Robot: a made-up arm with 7 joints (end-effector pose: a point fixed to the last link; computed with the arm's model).
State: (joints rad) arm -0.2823 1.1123 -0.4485 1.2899 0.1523 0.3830 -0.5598
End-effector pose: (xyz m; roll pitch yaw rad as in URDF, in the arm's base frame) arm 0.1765 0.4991 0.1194 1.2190 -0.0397 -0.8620
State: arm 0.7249 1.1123 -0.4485 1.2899 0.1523 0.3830 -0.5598
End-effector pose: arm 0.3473 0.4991 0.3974 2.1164 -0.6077 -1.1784
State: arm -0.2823 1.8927 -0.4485 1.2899 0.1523 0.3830 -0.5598
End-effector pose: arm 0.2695 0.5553 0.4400 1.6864 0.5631 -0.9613
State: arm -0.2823 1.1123 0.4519 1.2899 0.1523 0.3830 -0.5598
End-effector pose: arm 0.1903 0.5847 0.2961 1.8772 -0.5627 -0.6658
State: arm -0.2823 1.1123 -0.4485 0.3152 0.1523 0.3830 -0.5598
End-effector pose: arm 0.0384 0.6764 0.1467 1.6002 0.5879 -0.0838
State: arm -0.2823 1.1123 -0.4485 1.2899 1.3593 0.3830 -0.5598
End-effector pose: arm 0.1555 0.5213 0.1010 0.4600 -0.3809 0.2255
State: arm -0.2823 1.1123 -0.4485 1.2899 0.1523 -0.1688 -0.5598
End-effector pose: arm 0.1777 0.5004 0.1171 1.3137 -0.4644 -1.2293
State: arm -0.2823 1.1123 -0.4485 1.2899 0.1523 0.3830 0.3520
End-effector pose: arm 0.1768 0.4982 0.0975 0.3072 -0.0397 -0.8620
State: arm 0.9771 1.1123 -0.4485 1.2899 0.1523 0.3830 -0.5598
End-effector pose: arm 0.3407 0.4991 0.4822 2.4182 -0.6832 -1.3610
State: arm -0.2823 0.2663 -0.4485 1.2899 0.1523 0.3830 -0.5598
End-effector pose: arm 0.1198 0.1957 -0.0761 0.5433 -0.5400 -0.4060
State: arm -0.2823 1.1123 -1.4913 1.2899 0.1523 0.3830 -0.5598
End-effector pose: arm -0.0166 0.4287 0.0269 0.3187 0.2414 -1.4392
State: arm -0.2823 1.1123 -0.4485 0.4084 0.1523 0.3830 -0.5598
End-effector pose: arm 0.0553 0.6650 0.1371 1.5358 0.5432 -0.1794
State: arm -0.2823 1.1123 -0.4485 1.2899 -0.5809 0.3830 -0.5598
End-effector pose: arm 0.1764 0.4767 0.1172 1.4013 0.4327 -1.3632
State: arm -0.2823 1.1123 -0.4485 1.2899 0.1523 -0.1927 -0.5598
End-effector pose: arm 0.1778 0.5005 0.1170 1.3221 -0.4817 -1.2478
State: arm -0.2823 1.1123 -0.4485 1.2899 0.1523 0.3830 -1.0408
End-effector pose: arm 0.1706 0.4945 0.1286 1.7000 -0.0397 -0.8620
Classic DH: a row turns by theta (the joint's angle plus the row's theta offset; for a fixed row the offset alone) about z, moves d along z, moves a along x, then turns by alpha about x. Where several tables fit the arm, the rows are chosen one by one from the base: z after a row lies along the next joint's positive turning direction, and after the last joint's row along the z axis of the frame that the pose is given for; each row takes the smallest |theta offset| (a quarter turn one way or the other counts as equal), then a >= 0, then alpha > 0; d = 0 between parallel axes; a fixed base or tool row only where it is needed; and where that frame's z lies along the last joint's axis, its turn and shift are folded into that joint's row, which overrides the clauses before.
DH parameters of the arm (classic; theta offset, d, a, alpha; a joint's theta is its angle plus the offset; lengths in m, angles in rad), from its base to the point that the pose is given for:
base (fixed): 0 0.4134 0.0096 1.5708
joint 1: -1.5708 -0.1213 0.0007 -1.5708
joint 2: 1.5708 0.024 0.0158 -1.5708
joint 3: 1.5708 -0.3782 0.0105 -1.5708
joint 4: 0 -0.0098 0.0012 1.5708
joint 5: 0 -0.2455 -0.0121 1.5708
joint 6: 1.5708 0.006 0.0075 1.5708
joint 7: 1.5708 0.0049 0.0177 1.5708
tool (fixed): -1.5708 -0.0175 0 0

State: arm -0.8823 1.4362 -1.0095 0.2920 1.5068 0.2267 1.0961
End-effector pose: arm -0.0360 0.7386 0.2854 0.1800 0.4601 0.2838
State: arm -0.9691 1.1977 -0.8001 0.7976 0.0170 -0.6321 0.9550
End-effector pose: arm -0.1485 0.5921 0.1056 -1.1726 -0.0674 -1.2776
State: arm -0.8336 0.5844 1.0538 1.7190 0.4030 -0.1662 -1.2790
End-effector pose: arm -0.0524 0.5006 0.2244 -3.1150 -0.9652 -1.2370
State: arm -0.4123 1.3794 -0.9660 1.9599 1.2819 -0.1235 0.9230
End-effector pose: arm 0.0814 0.3642 0.1463 -1.4491 -0.4384 -0.0812
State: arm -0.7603 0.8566 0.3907 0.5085 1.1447 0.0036 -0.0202
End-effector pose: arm -0.1521 0.6331 0.0941 0.6419 -0.6925 0.6941
